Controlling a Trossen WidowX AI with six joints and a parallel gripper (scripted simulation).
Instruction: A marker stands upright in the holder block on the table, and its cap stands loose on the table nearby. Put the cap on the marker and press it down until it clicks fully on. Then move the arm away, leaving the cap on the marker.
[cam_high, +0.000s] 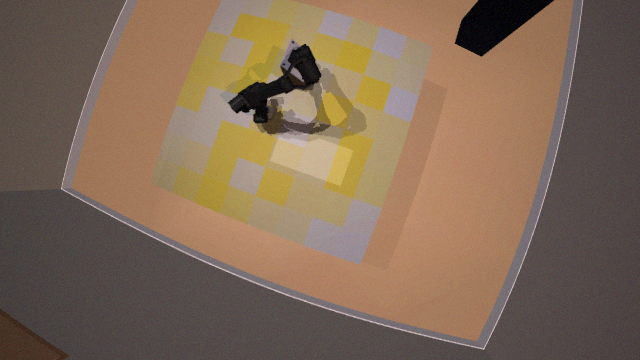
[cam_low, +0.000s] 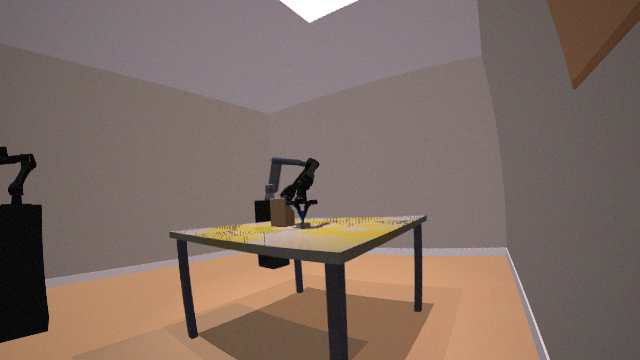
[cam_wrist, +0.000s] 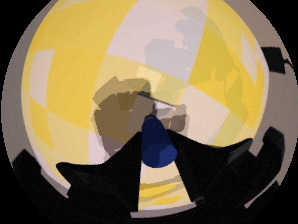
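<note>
Now: gripper tip 1 cm below the blue cap.
</note>
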